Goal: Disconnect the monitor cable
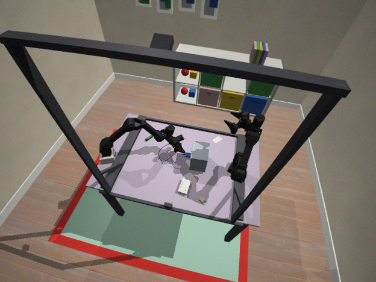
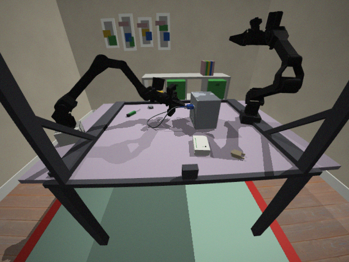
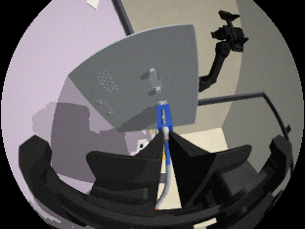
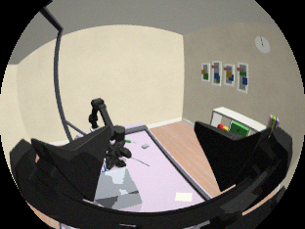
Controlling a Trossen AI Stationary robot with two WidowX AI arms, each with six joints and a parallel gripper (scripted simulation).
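The blue plug lies 4 cm behind my left hand, 4 cm to the right of it and 1 cm below it. Also, from my left hand: back panel 1 cm behind, 8 cm to the right, 3 cm below; grey box 2 cm behind, 14 cm to the right, 4 cm below; white device 24 cm behind, 4 cm to the right, 10 cm below.
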